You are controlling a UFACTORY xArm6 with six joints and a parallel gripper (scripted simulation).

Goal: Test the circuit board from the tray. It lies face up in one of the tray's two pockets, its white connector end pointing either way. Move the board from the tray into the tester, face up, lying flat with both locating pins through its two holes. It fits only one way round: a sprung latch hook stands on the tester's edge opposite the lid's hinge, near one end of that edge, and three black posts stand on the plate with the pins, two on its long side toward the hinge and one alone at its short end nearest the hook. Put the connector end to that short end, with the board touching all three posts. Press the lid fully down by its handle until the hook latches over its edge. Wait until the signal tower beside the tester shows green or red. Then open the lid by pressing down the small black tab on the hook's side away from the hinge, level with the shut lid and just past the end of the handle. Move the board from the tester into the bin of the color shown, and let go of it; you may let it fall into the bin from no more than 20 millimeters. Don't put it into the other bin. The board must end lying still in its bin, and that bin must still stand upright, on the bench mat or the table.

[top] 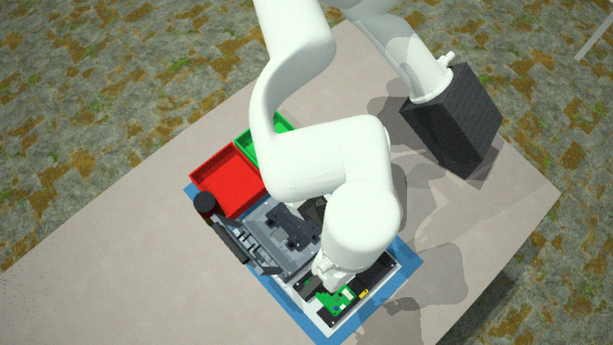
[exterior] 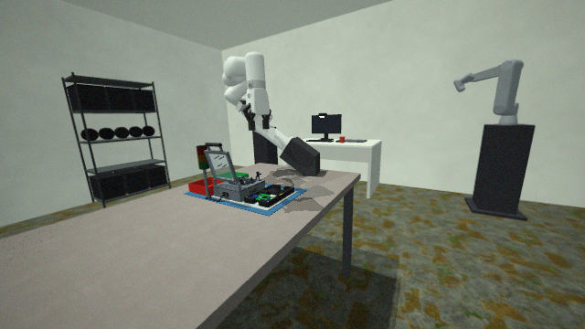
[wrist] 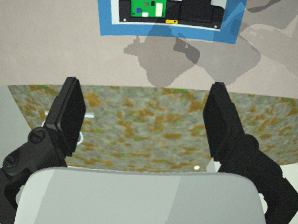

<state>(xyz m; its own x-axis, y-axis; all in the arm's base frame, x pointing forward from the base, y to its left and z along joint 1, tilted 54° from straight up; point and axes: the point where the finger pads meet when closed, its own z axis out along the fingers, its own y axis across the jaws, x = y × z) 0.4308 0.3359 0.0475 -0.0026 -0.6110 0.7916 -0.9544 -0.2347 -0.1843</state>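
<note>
Now: hand 31 cm above the green circuit board. The rest, counted from my hand: red bin (37 cm to the right, 32 cm below); black latch hook (10 cm behind, 11 cm to the right, 24 cm below); tester lid (8 cm ahead, 17 cm to the right, 15 cm below).
</note>
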